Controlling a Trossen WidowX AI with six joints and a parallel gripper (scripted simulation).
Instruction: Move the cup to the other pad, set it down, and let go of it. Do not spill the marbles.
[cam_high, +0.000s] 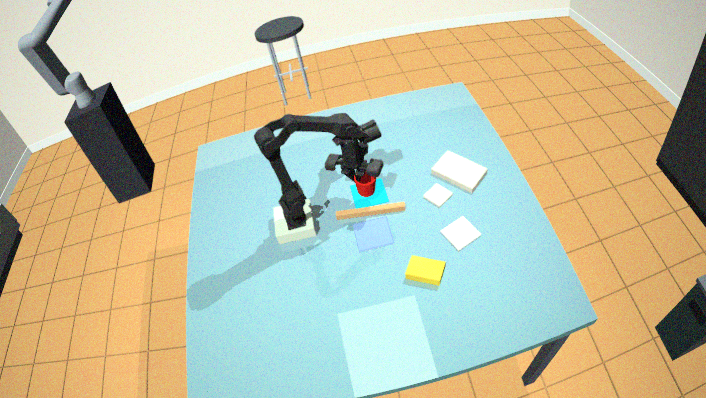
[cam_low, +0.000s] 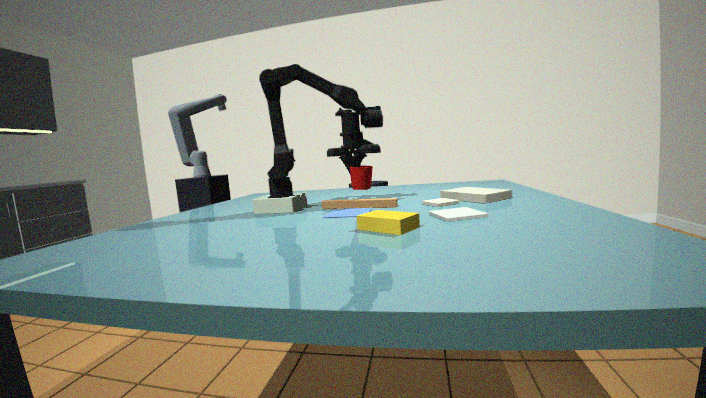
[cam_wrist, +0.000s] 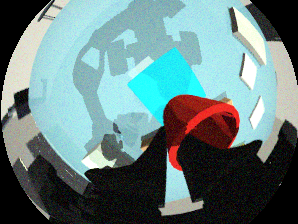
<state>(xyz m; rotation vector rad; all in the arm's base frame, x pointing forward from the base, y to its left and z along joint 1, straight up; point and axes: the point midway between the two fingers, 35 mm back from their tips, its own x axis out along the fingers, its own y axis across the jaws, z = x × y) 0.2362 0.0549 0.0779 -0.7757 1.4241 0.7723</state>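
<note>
Right now my gripper tip is 100 mm above the cyan pad, 30 mm short of it and 20 mm to the right of it. From my gripper tip the other things lie so: red cup 30 mm ahead, 20 mm to the right; then light blue pad 160 mm to the right, 100 mm below; then wooden bar 90 mm below, 70 mm to the right, 20 mm ahead.
</note>
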